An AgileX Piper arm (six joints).
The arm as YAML. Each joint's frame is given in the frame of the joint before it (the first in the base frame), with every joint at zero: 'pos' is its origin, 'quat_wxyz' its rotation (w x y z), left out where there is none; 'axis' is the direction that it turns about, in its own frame. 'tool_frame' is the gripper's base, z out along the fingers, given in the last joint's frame.
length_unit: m
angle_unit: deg
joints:
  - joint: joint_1
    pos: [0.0, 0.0, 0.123]
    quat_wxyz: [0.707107, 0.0, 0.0, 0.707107]
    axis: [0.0, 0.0, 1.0]
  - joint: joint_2
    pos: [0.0, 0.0, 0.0]
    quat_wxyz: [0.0, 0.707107, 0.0, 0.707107]
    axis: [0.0, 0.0, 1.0]
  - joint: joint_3
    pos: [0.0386, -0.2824, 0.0]
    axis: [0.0, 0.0, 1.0]
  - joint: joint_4
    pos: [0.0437, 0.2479, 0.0]
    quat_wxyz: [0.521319, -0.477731, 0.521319, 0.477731]
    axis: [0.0, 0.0, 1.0]
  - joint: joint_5
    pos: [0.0, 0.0, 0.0]
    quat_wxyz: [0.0, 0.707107, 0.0, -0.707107]
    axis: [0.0, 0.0, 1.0]
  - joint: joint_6
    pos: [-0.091, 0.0, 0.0]
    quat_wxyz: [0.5, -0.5, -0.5, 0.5]
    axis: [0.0, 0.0, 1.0]
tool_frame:
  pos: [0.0, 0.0, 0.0]
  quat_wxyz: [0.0, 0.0, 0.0, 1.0]
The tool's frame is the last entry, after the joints.
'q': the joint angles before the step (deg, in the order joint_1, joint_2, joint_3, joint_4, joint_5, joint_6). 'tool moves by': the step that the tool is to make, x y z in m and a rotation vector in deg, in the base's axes. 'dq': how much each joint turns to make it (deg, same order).
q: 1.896 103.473 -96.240 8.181 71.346 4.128
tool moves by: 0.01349 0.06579 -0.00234 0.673 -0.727 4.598
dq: 9.542 4.658 -6.125 -0.965 0.000 5.247
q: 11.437 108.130 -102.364 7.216 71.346 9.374
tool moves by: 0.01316 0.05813 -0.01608 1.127 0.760 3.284
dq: 7.228 6.724 -6.779 0.001 -0.001 4.177
